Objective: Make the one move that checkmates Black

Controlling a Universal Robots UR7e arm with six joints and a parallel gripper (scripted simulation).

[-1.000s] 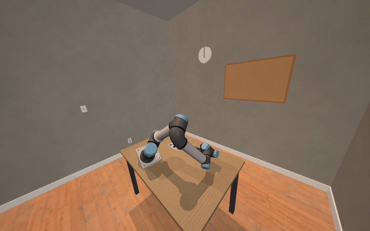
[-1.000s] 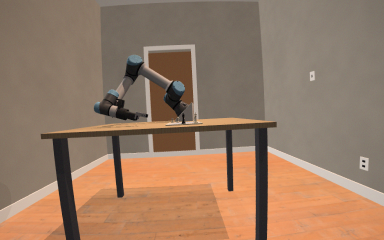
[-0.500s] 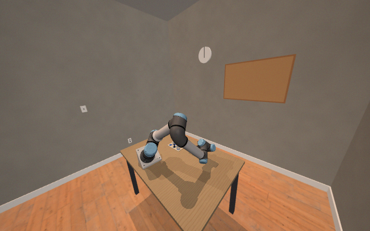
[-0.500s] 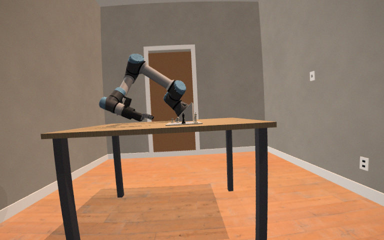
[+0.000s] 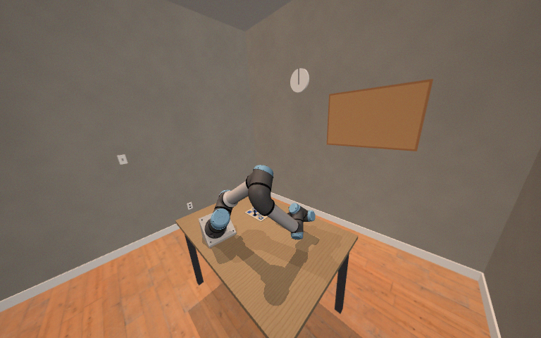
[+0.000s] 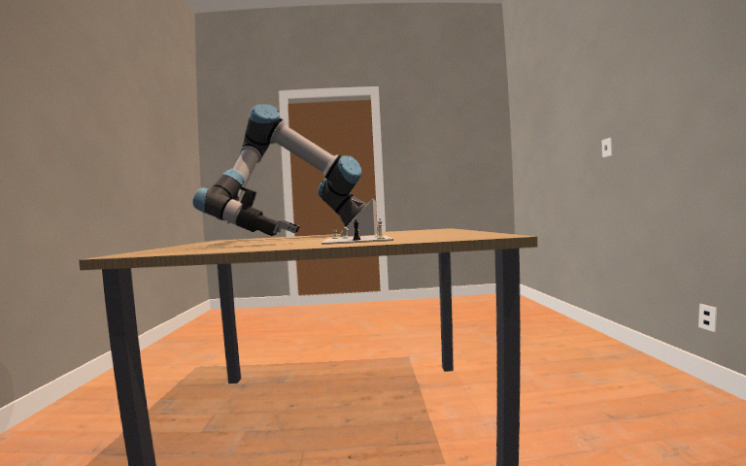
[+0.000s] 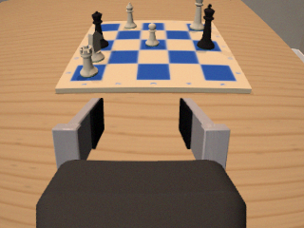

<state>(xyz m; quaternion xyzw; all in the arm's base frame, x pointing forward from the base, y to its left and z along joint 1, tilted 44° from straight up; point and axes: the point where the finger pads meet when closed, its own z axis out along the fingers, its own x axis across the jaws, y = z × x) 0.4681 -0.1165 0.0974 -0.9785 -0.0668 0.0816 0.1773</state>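
Right now my hand is 120 mm to the right of the white chess piece, 90 mm past it and 30 mm above it. Round my hand: chessboard 210 mm to the left, 50 mm below, 30 mm behind; then white pawn 220 mm to the left, 30 mm below, 30 mm behind; then black chess piece 220 mm to the left, 40 mm ahead, 20 mm below.
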